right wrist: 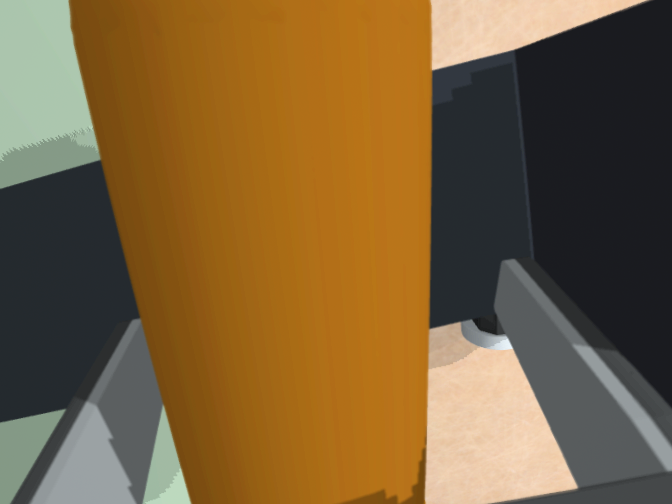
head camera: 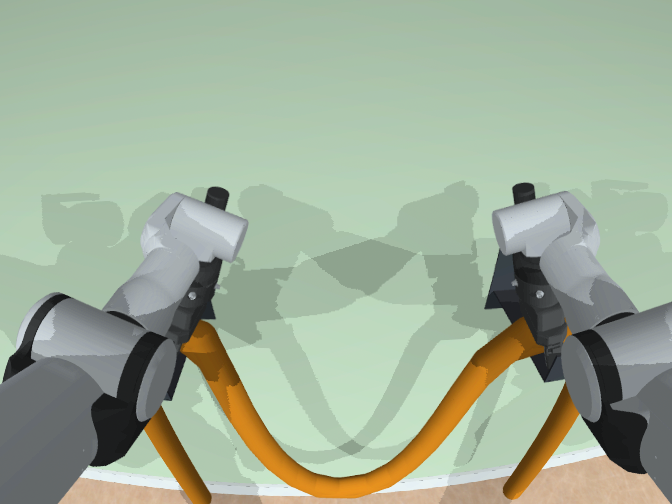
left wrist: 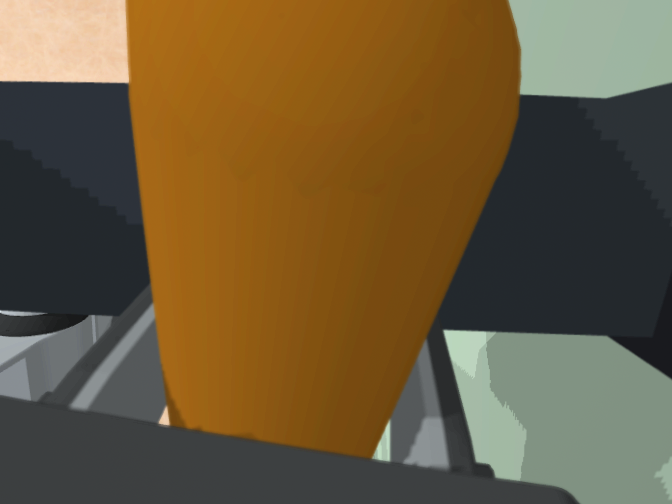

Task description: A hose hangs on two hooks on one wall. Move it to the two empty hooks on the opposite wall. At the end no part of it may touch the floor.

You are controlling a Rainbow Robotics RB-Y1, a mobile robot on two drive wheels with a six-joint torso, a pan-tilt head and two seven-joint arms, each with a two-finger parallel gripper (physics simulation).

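An orange hose (head camera: 336, 477) hangs in a deep U against the green wall, draped over two dark hooks. Its two ends hang down on the outer sides, at the left (head camera: 176, 461) and at the right (head camera: 537, 450). My left gripper (head camera: 194, 328) is shut on the hose at the left hook; in the left wrist view the hose (left wrist: 314, 227) fills the space between the fingers (left wrist: 293, 379). My right gripper (head camera: 545, 333) is open around the hose at the right hook (head camera: 502, 284). In the right wrist view the hose (right wrist: 260, 249) stands between the spread fingers (right wrist: 325, 412), with a gap on the right.
The dark hook bar crosses behind the hose in the left wrist view (left wrist: 569, 217) and in the right wrist view (right wrist: 477, 189). A white skirting strip (head camera: 434, 481) and the tan floor (head camera: 597, 485) lie just below the hose's lowest loop.
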